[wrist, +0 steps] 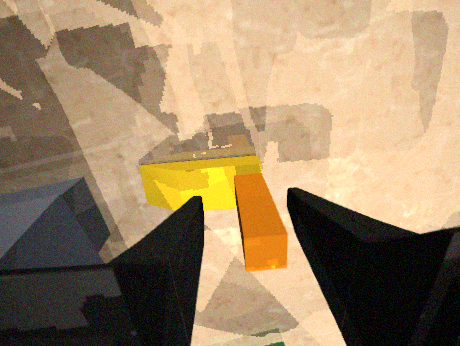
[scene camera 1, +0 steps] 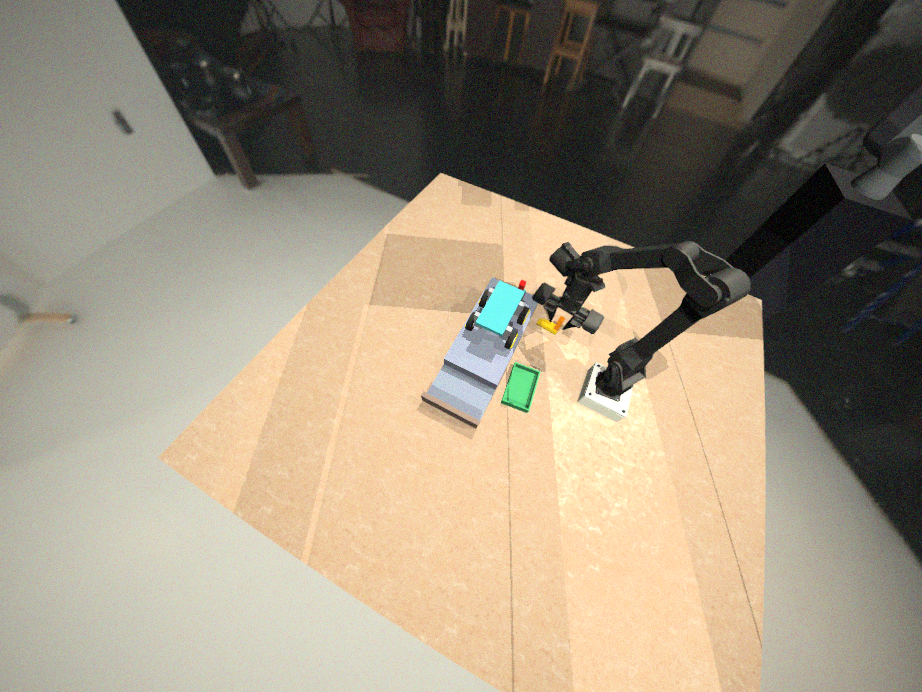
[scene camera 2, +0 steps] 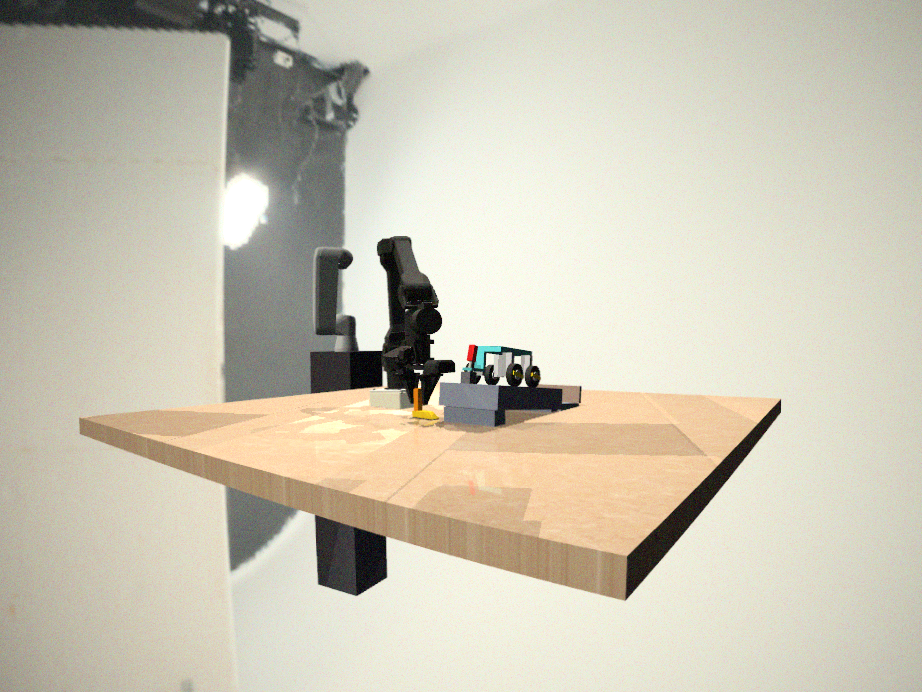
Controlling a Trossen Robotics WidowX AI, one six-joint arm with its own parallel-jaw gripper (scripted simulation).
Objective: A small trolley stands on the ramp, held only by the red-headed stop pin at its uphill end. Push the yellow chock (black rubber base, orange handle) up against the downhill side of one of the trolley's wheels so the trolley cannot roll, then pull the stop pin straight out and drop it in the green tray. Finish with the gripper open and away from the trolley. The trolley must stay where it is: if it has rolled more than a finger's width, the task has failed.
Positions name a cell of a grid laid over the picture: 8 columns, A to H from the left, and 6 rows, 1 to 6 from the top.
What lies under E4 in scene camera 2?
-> A trolley.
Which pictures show the trolley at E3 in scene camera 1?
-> Scene camera 1 and scene camera 2 only.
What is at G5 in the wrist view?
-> The gripper.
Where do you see a yellow chock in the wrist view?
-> E4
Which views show the gripper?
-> The wrist view, scene camera 1 and scene camera 2: all of them.
